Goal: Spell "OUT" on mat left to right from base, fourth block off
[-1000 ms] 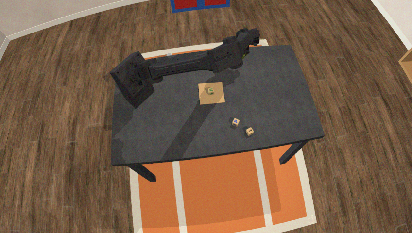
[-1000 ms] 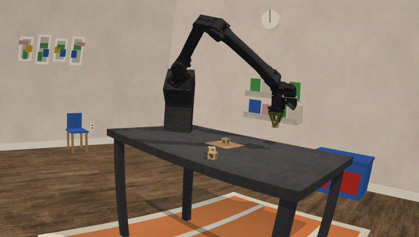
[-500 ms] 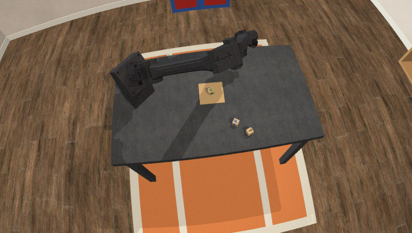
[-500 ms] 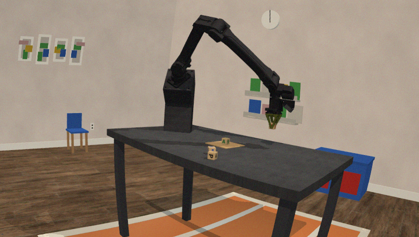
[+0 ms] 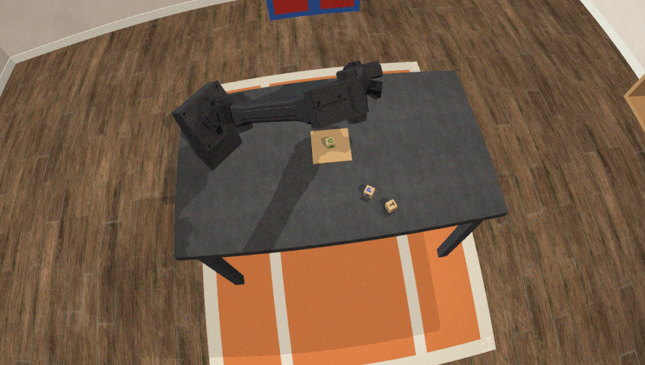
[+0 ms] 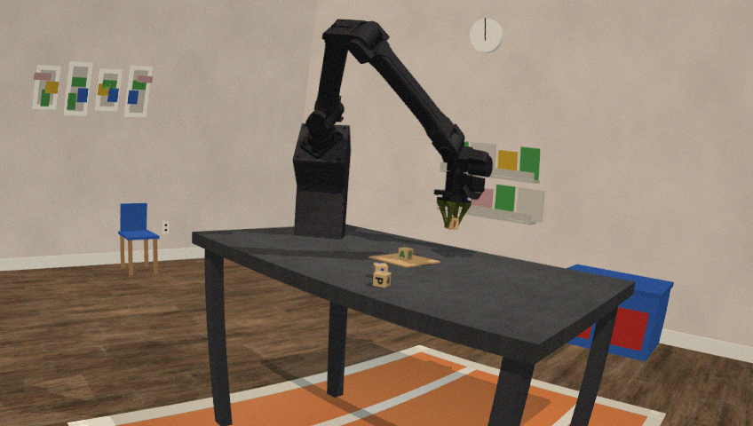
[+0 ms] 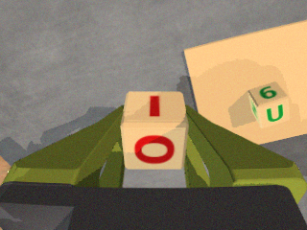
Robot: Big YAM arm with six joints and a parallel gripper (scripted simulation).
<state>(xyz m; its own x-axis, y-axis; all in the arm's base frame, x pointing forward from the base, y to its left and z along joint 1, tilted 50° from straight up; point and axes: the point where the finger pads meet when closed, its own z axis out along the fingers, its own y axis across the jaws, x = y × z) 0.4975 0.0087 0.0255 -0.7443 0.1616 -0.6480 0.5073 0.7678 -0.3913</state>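
The green-lettered block lies 10 cm behind my hand, 9 cm below it and 6 cm to the right of it. Also, from my hand: O block: right at my hand; then P block: 29 cm to the right, 9 cm below, 6 cm behind; then tan mat: 11 cm below, 10 cm behind, 7 cm to the right.
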